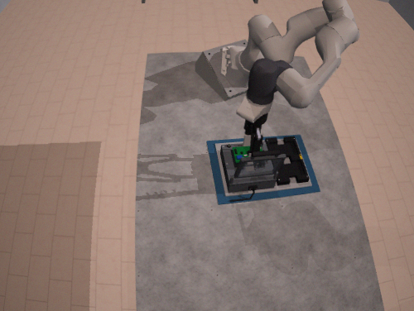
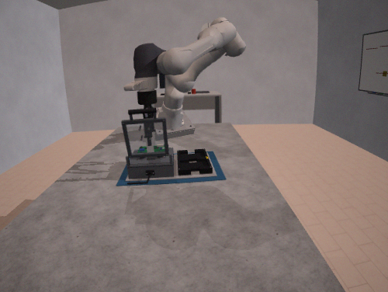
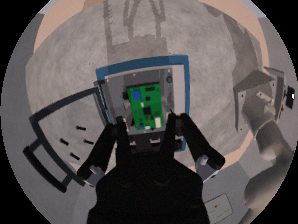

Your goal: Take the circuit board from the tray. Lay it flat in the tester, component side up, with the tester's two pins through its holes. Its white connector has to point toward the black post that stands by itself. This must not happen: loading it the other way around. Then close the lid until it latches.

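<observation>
Now: hand 2 cm above the green circuit board. Also, from my hand: tester bed (4 cm below, 1 cm to the left, 1 cm ahead); then framed clear lid (13 cm ahead, 8 cm above).
</observation>
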